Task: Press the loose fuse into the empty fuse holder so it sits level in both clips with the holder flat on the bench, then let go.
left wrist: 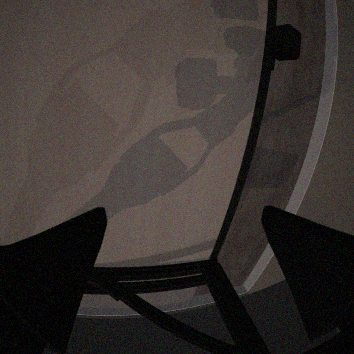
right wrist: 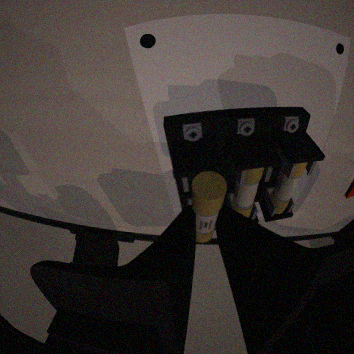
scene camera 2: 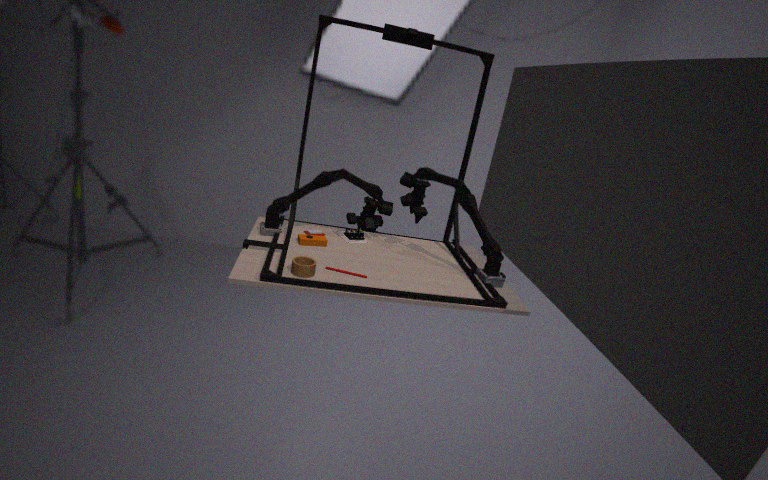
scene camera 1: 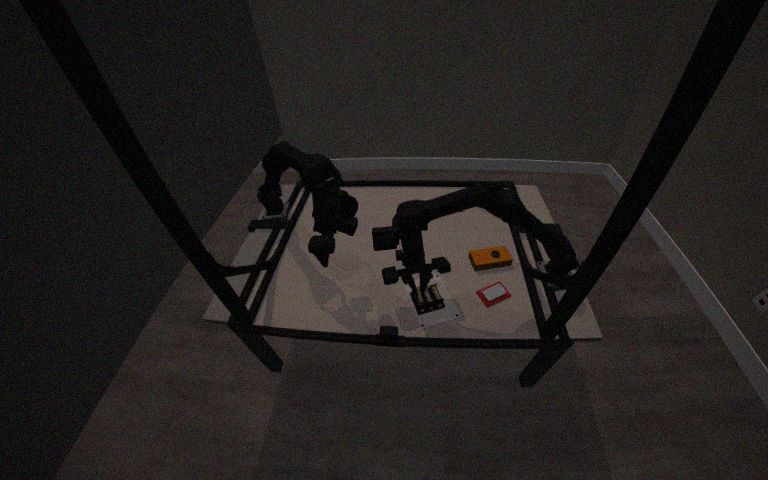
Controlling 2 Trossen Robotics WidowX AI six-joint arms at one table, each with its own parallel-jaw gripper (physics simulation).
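Places are measured from the left arm's base along level axes (x ahead, y left, z up), in metres.
Where they show: left gripper, fingertip midpoint: (left wrist: 186,215) (scene camera 2: 413,218) (scene camera 1: 327,257); right gripper, fingertip midpoint: (right wrist: 203,211) (scene camera 2: 359,230) (scene camera 1: 419,296); left arm's base at its link origin: (scene camera 2: 490,273) (scene camera 1: 275,210); right arm's base at its link origin: (scene camera 2: 271,226) (scene camera 1: 556,271).
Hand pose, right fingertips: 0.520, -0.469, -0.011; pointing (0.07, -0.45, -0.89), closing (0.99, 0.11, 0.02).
Observation:
Each offset is from my right fingertips to the top centre of the thing, as dx, dy, dz.
The black fuse holder (scene camera 1: 430,309) (right wrist: 225,150) is on a pale plate (scene camera 1: 447,318) (right wrist: 200,57); the holder also shows in scene camera 2 (scene camera 2: 354,235). Two yellow-capped fuses @[+0.026, +0.006, -0.004] (right wrist: 247,190) @[+0.053, +0.012, -0.004] (right wrist: 287,190) sit in its middle and right bays in the right wrist view. My right gripper (right wrist: 203,211) is shut on the loose fuse @[+0.000, +0.003, +0.012] (right wrist: 207,197). The fuse's near cap hides much of the left bay; whether it touches the clips I cannot tell. My left gripper (scene camera 1: 324,263) (scene camera 2: 418,220) (left wrist: 186,215) is open and empty, raised away from the holder.
An orange box @[+0.261, +0.137, -0.003] (scene camera 1: 481,260) (scene camera 2: 312,241) with a dark round spot and a red-edged white card @[+0.232, +0.004, -0.023] (scene camera 1: 494,292) lie beside the holder. A brown round container @[+0.338, +0.463, +0.013] (scene camera 2: 303,271) and a red stick @[+0.156, +0.445, -0.031] (scene camera 2: 346,272) lie farther off. A black frame bar (scene camera 1: 322,337) runs along the table edge.

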